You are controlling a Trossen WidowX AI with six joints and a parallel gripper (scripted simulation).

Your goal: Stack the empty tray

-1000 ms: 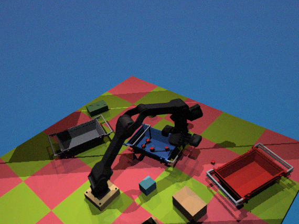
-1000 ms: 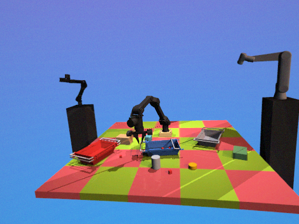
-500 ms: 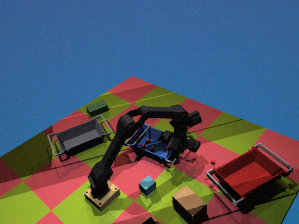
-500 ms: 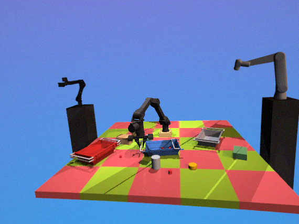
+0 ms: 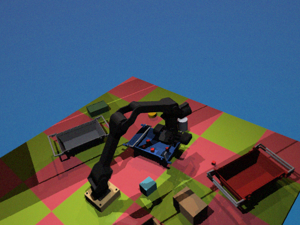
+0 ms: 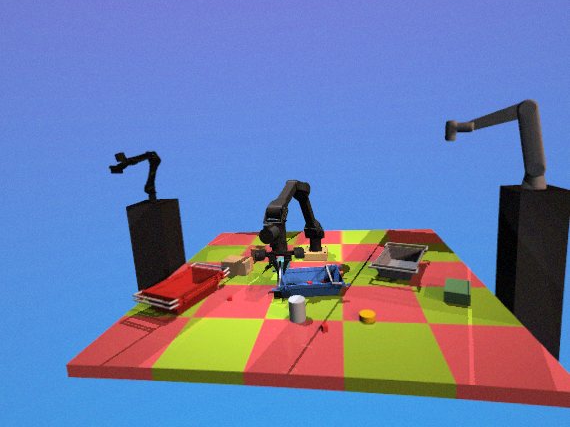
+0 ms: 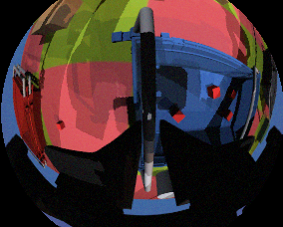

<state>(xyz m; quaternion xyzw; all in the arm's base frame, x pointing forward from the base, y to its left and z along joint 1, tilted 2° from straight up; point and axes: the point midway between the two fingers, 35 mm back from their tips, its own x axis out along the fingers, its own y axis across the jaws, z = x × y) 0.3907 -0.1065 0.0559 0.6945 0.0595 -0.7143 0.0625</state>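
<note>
Now: gripper tip 220 mm past the grey tray, 480 mm to the right of it and 20 mm above it. From my gripper tip the other things lie so: teal cube: 230 mm behind, 30 mm to the right, 50 mm below; then grey cylinder: 200 mm ahead, 80 mm to the left, 30 mm below; then tan box: 200 mm behind, 240 mm to the right, 40 mm below.
</note>
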